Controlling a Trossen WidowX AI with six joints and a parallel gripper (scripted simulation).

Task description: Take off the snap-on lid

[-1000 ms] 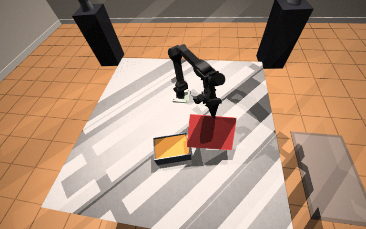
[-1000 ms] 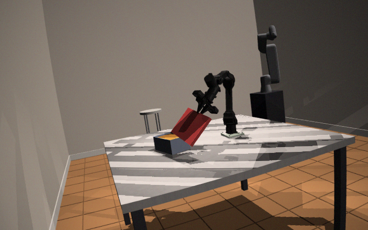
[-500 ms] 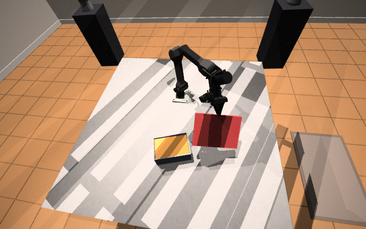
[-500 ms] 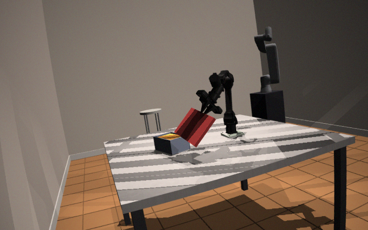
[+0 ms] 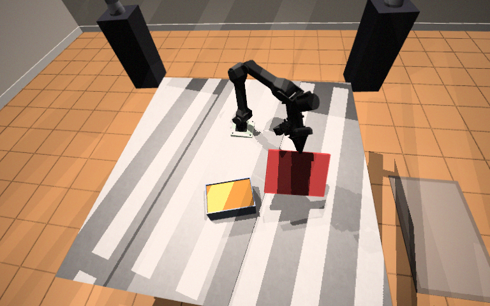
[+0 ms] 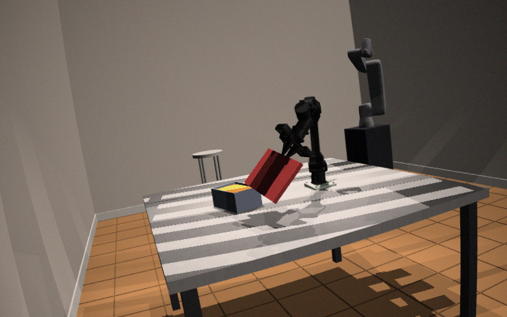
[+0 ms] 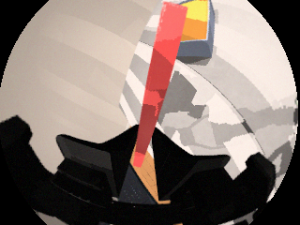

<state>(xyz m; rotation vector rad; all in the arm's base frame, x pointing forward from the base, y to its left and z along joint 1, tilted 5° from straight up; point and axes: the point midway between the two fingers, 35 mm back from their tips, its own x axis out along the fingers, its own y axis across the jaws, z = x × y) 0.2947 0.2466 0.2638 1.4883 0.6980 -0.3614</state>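
My gripper tip is now 6 cm short of the red lid, 6 cm above it and 1 cm to the left of it. From my gripper tip the other things lie so: blue-grey storage box 29 cm to the right, 18 cm below, 12 cm ahead.
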